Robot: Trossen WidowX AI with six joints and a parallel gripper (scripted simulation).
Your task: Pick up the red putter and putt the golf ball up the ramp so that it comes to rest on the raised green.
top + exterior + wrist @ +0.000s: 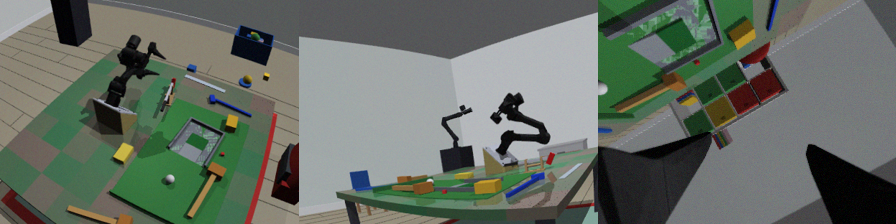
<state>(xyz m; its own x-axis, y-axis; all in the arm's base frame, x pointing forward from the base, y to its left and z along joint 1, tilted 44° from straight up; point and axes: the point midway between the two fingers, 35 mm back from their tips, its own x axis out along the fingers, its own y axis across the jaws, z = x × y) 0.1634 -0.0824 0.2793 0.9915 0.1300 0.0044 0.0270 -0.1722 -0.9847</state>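
The small wooden stand lies 320 mm below my gripper tip, 160 mm to the left of it and 10 mm behind it. From my gripper tip the other things lie so: small red cube 400 mm ahead, 340 mm below, 120 mm to the right; then white golf ball 370 mm to the right, 320 mm below, 200 mm ahead; then blue putter 360 mm ahead, 330 mm below, 250 mm to the left.
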